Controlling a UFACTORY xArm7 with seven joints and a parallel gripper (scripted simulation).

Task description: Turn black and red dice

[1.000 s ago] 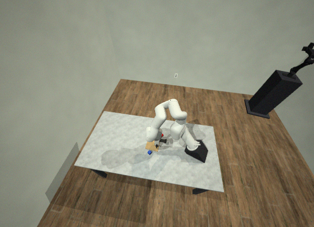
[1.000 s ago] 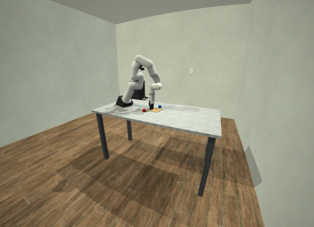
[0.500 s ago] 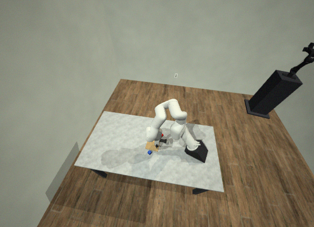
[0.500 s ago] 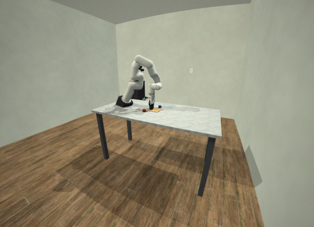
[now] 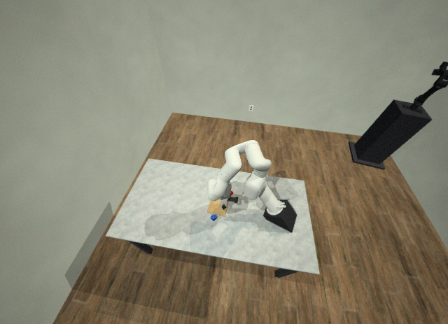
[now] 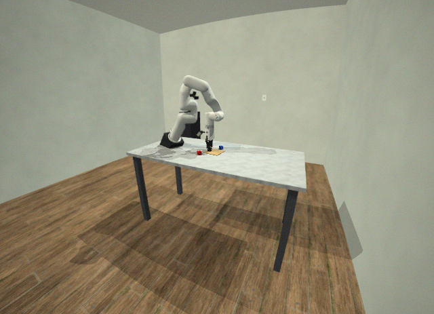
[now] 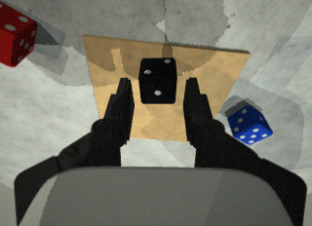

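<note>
Right now my hand is 3 cm above the black die. From my hand the other things lie so: blue die: 11 cm to the left, 5 cm ahead, 4 cm below; red die: 12 cm to the right, 4 cm below, 2 cm behind; tan mat: 5 cm below, 4 cm ahead, 1 cm to the left.
</note>
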